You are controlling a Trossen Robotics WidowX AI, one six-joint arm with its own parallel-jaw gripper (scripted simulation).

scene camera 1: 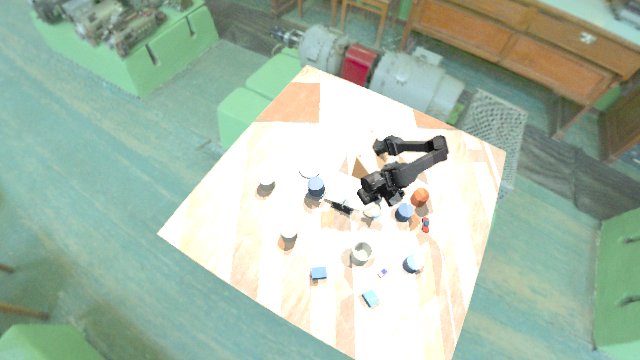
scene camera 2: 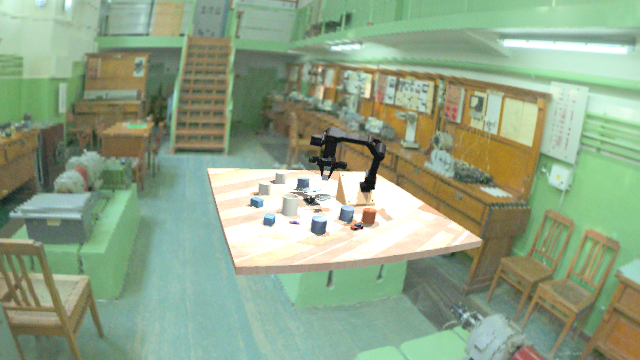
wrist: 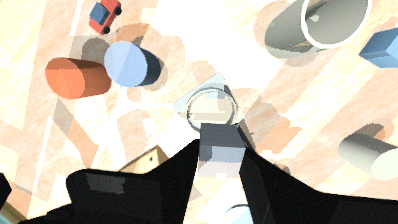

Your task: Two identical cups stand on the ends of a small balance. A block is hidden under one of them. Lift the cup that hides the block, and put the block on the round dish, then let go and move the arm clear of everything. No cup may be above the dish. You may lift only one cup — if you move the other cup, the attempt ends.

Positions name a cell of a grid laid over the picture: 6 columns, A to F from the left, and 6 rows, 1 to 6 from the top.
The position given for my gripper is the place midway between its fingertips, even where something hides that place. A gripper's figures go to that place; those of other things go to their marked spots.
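My gripper (wrist: D4) is 11 cm from the lens, and there's an orange cylinder (wrist: B3) that's 30 cm from the lens.
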